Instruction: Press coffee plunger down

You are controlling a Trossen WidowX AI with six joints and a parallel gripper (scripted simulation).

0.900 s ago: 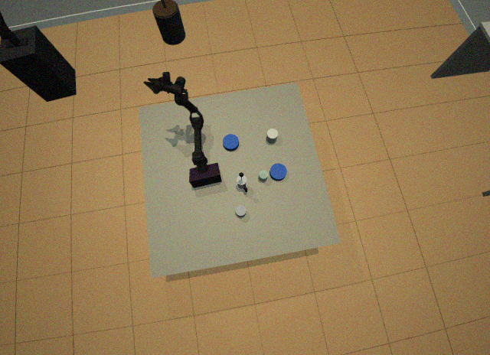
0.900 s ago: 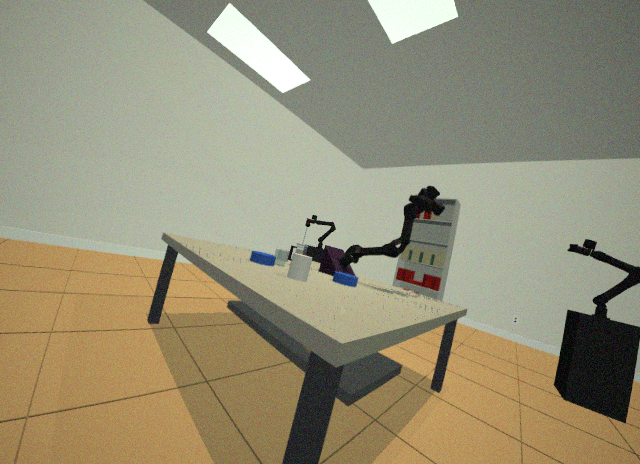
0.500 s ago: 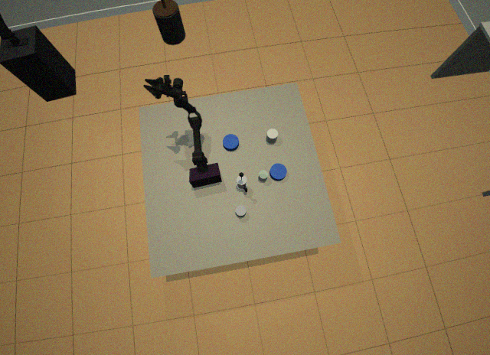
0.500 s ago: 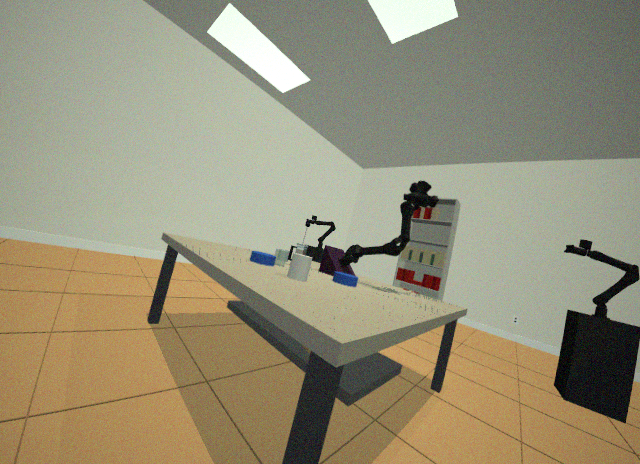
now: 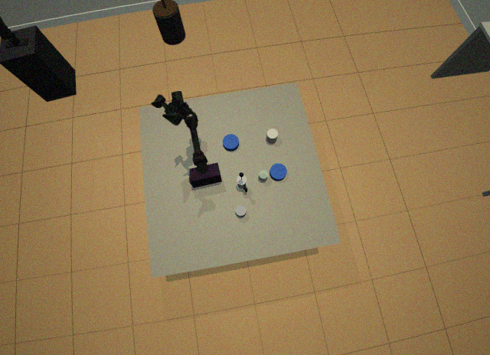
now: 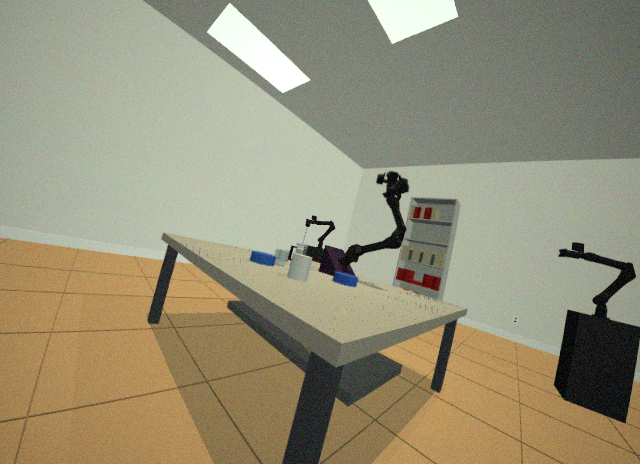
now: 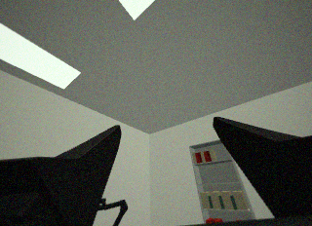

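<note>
Right now the coffee plunger is 54 cm below my gripper tip, 35 cm ahead of it and 29 cm to the right of it. The rest, counted from my gripper tip: coffee press 60 cm below, 36 cm ahead, 31 cm to the right; white cup 68 cm below, 66 cm ahead.
</note>
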